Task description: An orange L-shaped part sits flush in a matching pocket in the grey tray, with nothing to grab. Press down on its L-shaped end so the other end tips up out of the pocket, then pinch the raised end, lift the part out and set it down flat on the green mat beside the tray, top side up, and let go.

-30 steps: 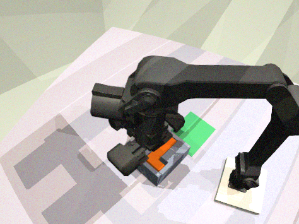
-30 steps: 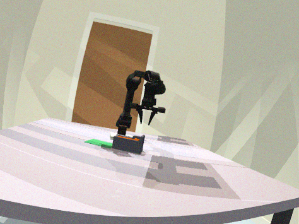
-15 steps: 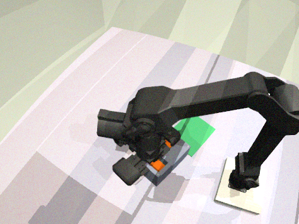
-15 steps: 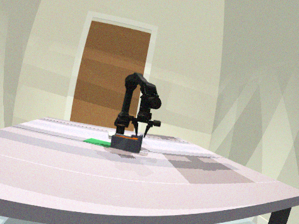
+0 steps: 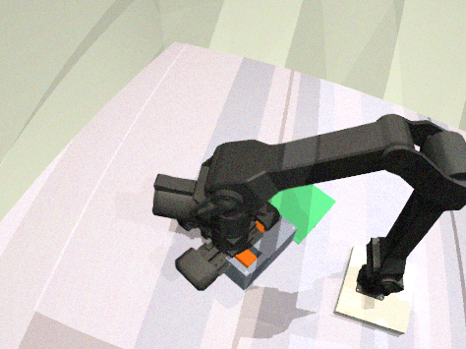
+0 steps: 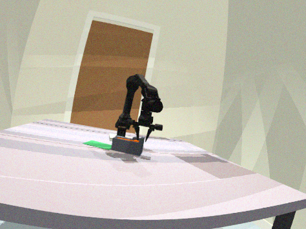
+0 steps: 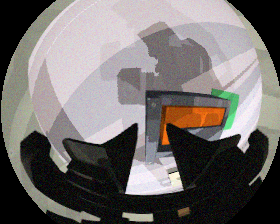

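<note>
Now: the orange L-shaped part 20 mm behind my gripper tip, 50 mm to the right of it and 20 mm below it. The rest, counted from my gripper tip: green mat: 80 mm behind, 210 mm to the right, 80 mm below.
</note>
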